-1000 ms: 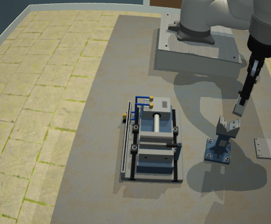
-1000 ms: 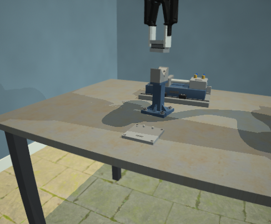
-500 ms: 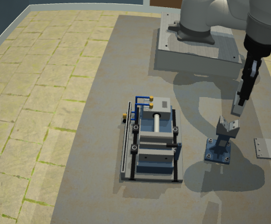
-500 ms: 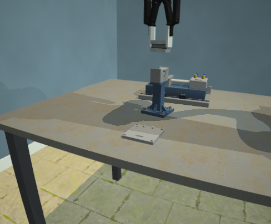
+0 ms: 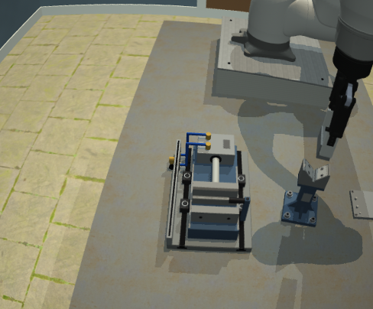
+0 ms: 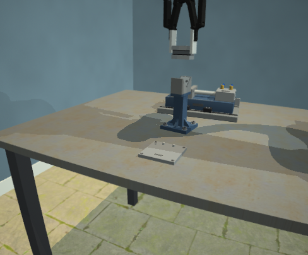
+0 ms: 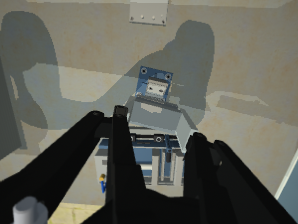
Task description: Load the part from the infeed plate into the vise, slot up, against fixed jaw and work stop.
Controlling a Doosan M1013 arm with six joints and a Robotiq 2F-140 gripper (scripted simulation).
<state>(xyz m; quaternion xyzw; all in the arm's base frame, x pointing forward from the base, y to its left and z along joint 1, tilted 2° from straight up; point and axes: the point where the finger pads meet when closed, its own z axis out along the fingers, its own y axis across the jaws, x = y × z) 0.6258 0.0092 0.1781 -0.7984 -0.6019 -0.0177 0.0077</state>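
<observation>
Right now the part is 30 mm below my hand. Round my hand: work stop: 40 mm ahead, 180 mm to the right, 170 mm below; moving jaw: 220 mm to the right, 180 mm below; blue pedestal: 200 mm below.
</observation>
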